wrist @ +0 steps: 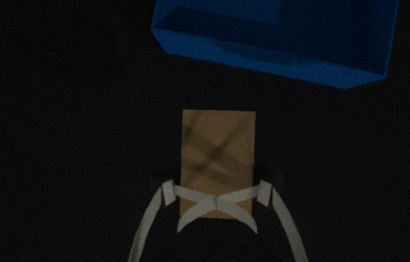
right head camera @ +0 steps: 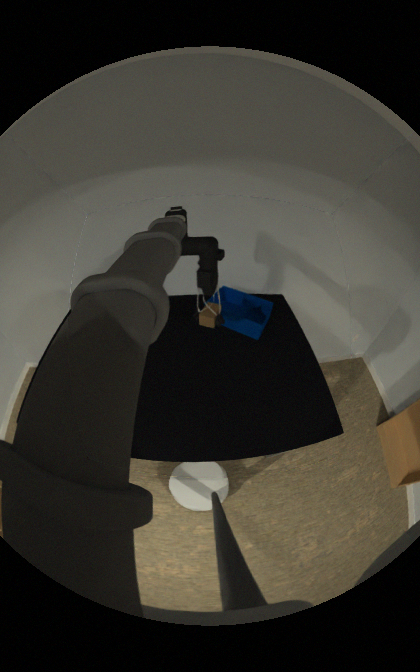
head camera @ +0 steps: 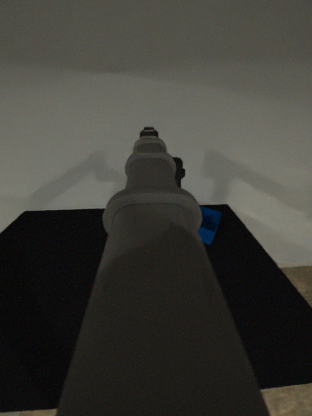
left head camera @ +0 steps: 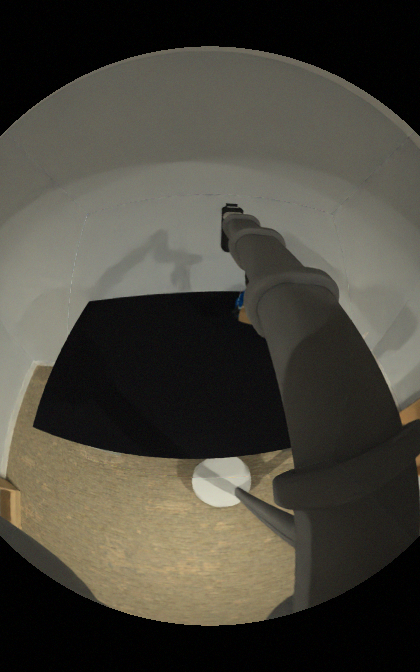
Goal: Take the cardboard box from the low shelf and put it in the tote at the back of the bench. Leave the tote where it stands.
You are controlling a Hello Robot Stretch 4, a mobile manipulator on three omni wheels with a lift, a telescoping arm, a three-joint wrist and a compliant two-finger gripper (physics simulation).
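Places are measured from the robot's base along level axes (x right, y ahead, z up), in millimetres.
Where they show: gripper, fingertip midpoint: (wrist: 216,178).
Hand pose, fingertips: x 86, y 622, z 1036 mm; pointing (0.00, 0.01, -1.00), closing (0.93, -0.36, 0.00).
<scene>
Each offset is from my fingertips to the top centre of the thing. Level surfaces: height alone.
The cardboard box {dx +9, dy +20, dz +50 mm} (left head camera: 245,316) (right head camera: 207,320) (wrist: 218,150) is held upright between the fingertips of my gripper (right head camera: 208,317) (wrist: 216,178), which is shut on it. The blue tote {dx +166, dy +195, dz -48 mm} (head camera: 211,232) (left head camera: 240,300) (right head camera: 240,329) (wrist: 270,62) stands at the back of the black bench {dz -148 mm} (head camera: 40,300) (left head camera: 150,375) (right head camera: 240,400) (wrist: 75,150), turned at an angle. In the right head view the box is beside the tote's left end. In the wrist view a dark gap separates the box from the tote's near wall; the box is outside it. Its height above the bench is hard to tell. The arm hides the box in the head view.
The pale wall (head camera: 75,125) (right head camera: 300,250) rises close behind the bench. A white round object (left head camera: 221,470) (right head camera: 185,490) is on the floor at the bench's front edge. A wooden piece (right head camera: 402,445) is at the right. My telescoping arm (head camera: 155,300) (left head camera: 335,375) (right head camera: 85,390) spans the bench.
</scene>
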